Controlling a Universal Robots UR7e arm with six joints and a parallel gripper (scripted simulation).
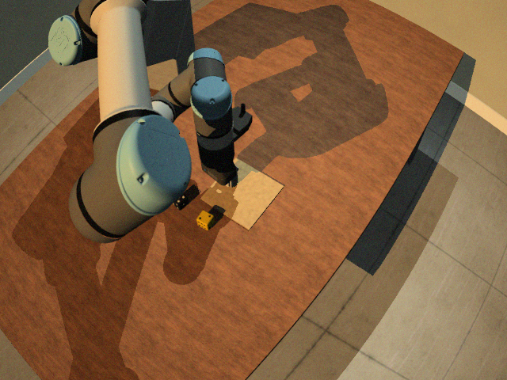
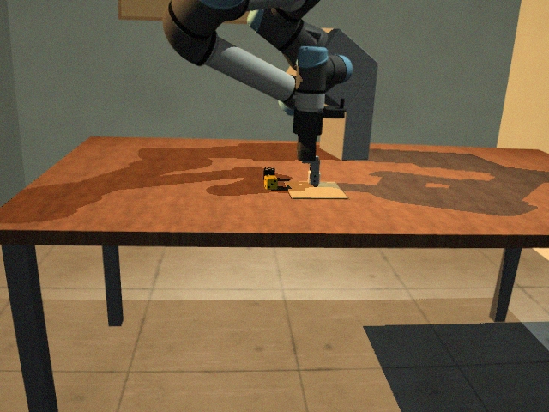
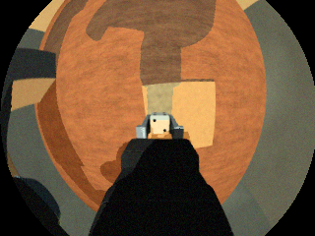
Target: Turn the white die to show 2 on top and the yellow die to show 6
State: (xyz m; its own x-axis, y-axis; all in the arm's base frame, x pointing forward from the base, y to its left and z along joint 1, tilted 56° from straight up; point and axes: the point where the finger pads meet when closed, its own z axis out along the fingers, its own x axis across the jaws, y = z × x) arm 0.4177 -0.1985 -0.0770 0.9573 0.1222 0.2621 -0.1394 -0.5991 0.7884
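The white die lies right at my hand. The rest, counted from my hand: yellow die: 12 cm to the right, 2 cm ahead, 1 cm below; tan mat: 4 cm ahead, 3 cm below, 1 cm to the right; black die: 11 cm to the right, 6 cm behind, 1 cm below.
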